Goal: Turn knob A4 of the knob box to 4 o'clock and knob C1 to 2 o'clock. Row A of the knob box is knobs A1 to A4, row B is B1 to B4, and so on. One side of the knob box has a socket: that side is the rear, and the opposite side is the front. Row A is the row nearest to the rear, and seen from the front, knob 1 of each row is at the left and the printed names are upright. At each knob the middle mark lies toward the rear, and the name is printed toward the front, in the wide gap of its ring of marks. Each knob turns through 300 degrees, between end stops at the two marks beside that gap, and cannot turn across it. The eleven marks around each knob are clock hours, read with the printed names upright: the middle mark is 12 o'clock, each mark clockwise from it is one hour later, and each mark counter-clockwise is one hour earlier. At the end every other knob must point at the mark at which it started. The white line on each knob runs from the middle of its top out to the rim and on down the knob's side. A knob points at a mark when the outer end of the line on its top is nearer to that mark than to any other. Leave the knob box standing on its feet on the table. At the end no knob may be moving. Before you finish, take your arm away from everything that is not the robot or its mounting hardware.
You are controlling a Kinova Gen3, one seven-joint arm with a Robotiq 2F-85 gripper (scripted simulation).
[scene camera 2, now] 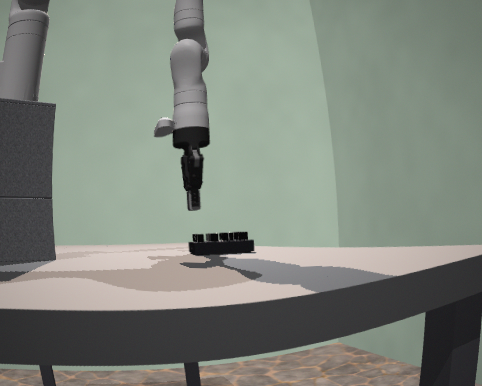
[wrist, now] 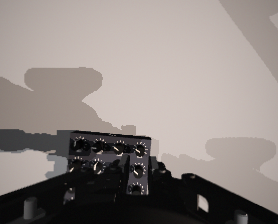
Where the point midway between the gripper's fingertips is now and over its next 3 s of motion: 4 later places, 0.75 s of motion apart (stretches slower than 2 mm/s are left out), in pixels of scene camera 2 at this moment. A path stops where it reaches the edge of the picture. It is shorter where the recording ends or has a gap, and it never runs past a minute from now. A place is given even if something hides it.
My gripper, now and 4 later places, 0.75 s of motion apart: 194, 210; 194, 221; 195, 230; 195, 232; 195, 238
